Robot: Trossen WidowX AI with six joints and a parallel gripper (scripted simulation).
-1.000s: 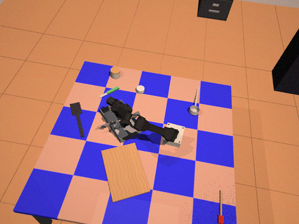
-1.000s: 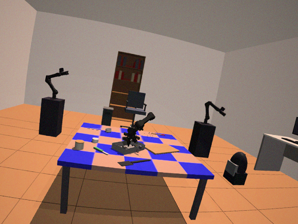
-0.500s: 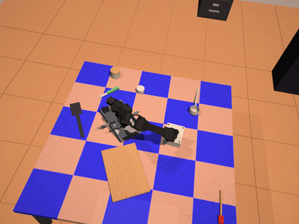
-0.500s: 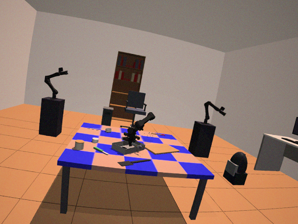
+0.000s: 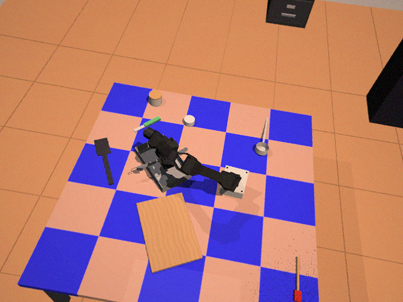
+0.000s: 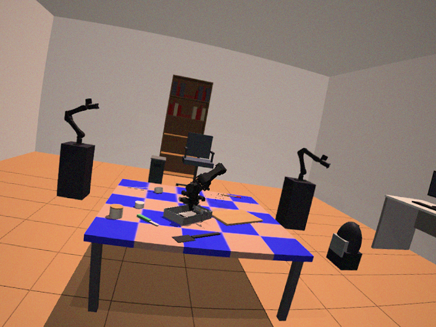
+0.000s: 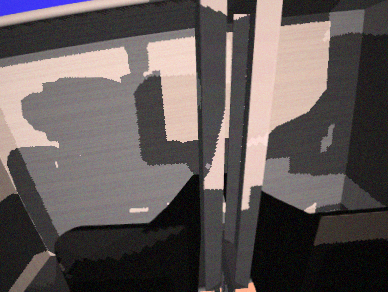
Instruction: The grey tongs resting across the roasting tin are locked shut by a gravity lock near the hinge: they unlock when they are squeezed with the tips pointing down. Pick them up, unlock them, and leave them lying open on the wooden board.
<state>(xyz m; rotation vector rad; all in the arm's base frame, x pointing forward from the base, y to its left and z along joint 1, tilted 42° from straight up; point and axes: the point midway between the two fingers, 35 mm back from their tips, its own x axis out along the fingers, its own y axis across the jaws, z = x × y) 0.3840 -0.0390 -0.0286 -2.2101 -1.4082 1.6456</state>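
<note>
Now: the dark grey roasting tin 2 cm below my gripper tip, 1 cm to the right of it and 1 cm ahead of it. The rest, counted from my gripper tip: black spatula (33 cm ahead, 4 cm below, 1 cm to the left); white cylinder (36 cm to the right, 7 cm behind, 3 cm below); wooden board (35 cm to the left, 12 cm behind, 4 cm below).
</note>
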